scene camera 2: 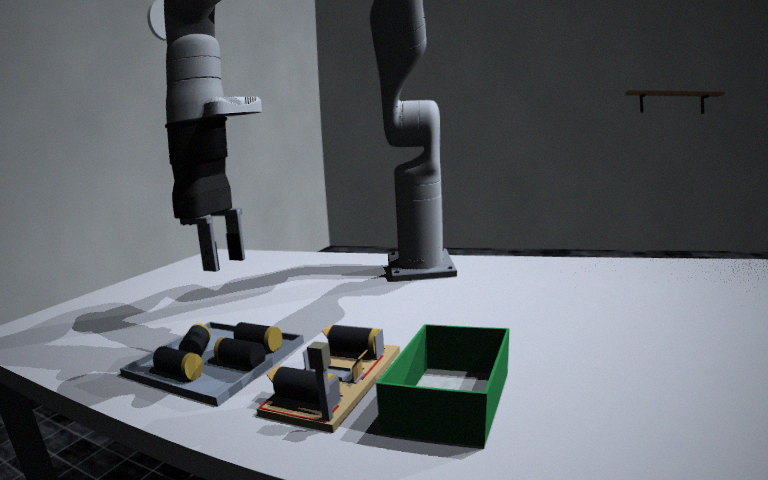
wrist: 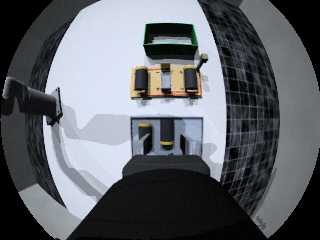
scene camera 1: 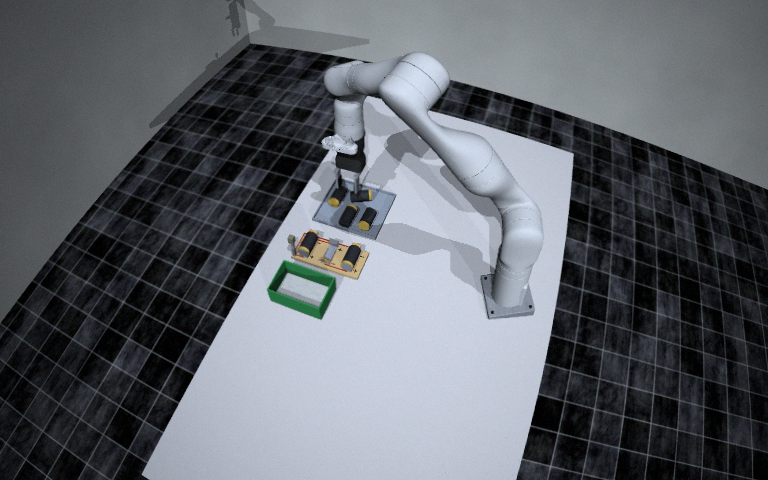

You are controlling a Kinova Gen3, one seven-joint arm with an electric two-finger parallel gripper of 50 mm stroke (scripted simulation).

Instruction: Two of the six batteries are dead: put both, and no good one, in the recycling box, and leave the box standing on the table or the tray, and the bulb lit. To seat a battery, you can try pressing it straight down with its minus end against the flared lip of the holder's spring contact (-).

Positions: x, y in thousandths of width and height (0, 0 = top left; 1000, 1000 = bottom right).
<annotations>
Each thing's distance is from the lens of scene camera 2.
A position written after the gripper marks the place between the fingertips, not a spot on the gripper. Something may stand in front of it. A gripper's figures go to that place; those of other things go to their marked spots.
gripper (scene camera 2: 292, 553): 0.60 m
green recycling box (scene camera 2: 588, 749): 0.57 m
battery (scene camera 2: 324, 739): 0.60 m
grey tray (scene camera 2: 282, 786): 0.61 m
</annotations>
